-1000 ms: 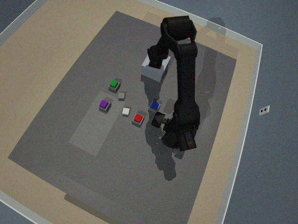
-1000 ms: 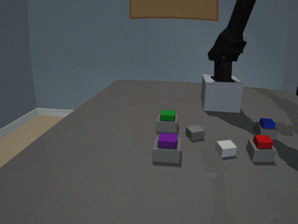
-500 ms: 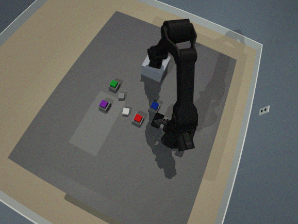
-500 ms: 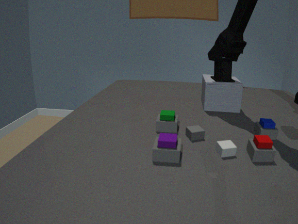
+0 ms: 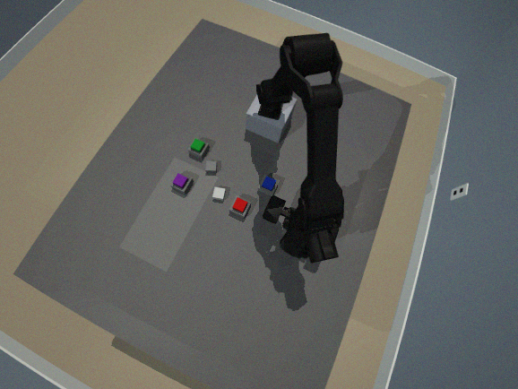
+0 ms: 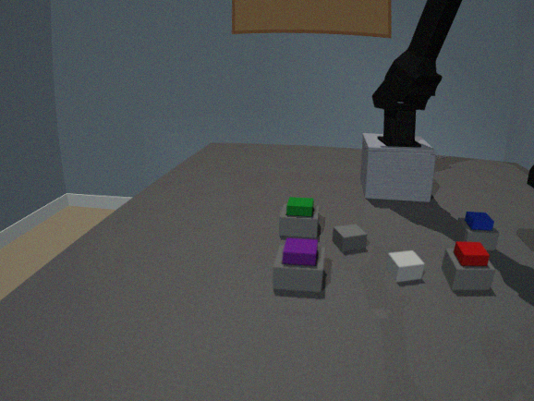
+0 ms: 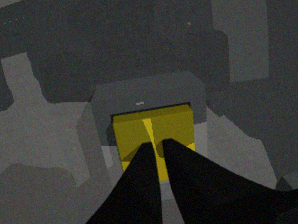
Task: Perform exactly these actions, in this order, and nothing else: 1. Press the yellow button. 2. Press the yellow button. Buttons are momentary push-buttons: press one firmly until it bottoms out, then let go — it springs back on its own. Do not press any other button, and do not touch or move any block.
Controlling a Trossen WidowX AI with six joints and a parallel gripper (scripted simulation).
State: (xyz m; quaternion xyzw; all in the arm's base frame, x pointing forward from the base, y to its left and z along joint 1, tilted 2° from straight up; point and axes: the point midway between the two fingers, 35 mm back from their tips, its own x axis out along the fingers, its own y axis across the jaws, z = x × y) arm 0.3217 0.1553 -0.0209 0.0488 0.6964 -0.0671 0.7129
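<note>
Now: gripper tip 1 cm above the yellow button. From my gripper tip the other things lie so: red button 16 cm to the right, 2 cm behind; then white block 23 cm to the right, 4 cm behind, 2 cm below; then blue button 11 cm behind, 10 cm to the right.
</note>
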